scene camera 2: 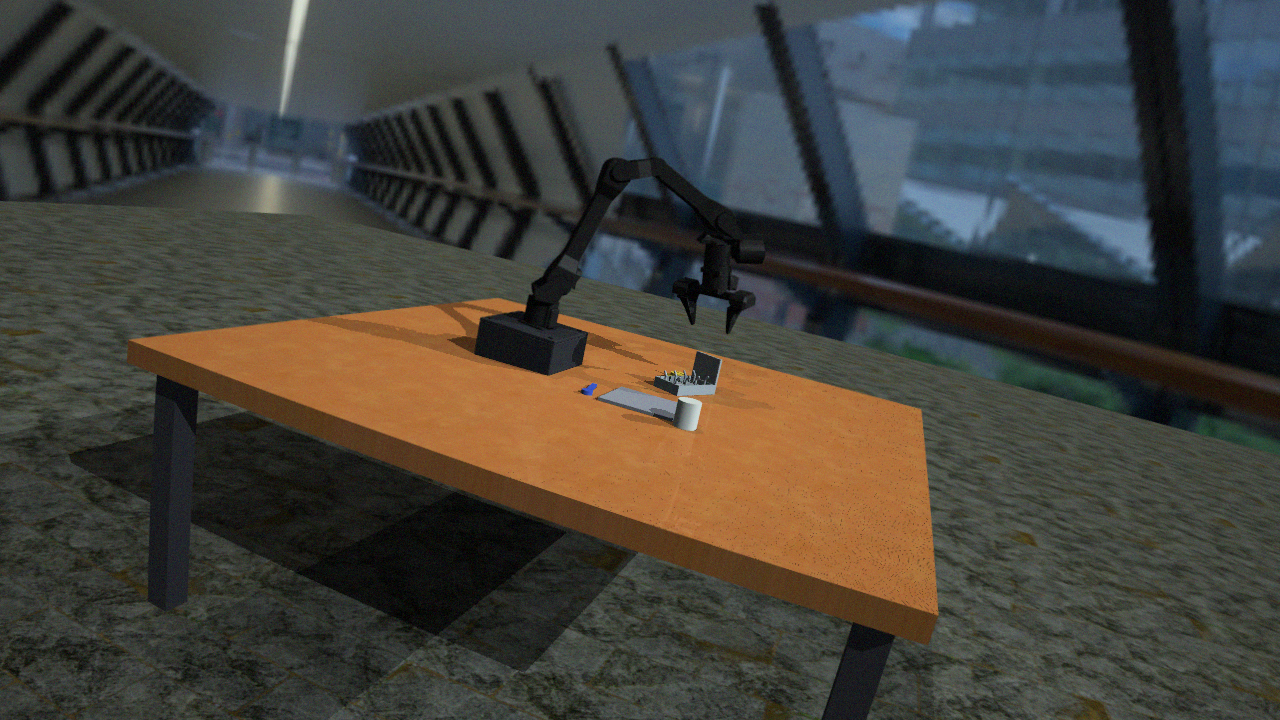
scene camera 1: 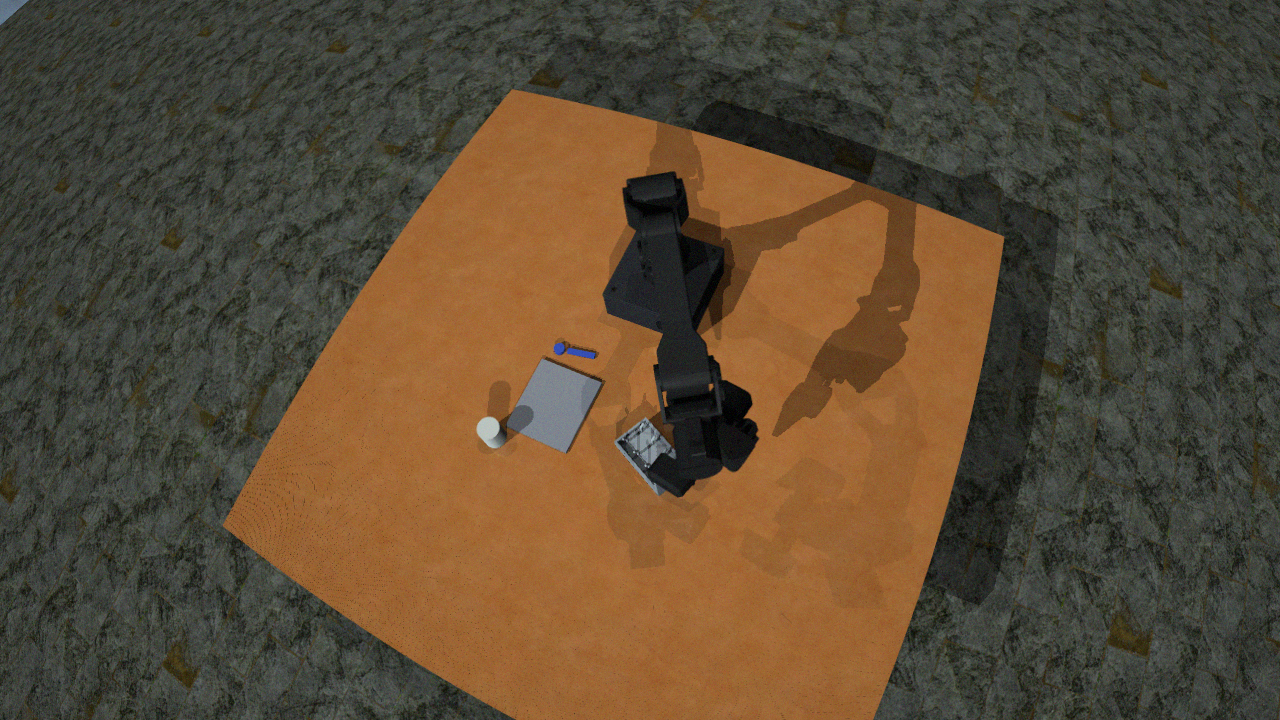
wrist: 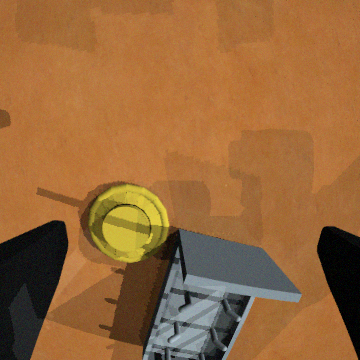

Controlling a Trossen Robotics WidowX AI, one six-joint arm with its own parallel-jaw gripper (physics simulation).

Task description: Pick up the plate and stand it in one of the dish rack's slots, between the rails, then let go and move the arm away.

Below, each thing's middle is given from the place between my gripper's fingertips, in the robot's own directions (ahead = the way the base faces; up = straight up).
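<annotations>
The yellow plate (wrist: 127, 222) is 12 cm below my hand, 4 cm behind it and 3 cm to the right of it. I find the grey dish rack (scene camera 1: 641, 445) 9 cm below my hand, 11 cm to the right of it and 2 cm ahead of it, while the grey mat (scene camera 1: 556, 400) is 13 cm below my hand, 3 cm ahead of it and 32 cm to the right of it. And there is the white cup (scene camera 2: 687, 412), 10 cm below my hand, 37 cm to the right of it and 15 cm ahead of it.
</annotations>
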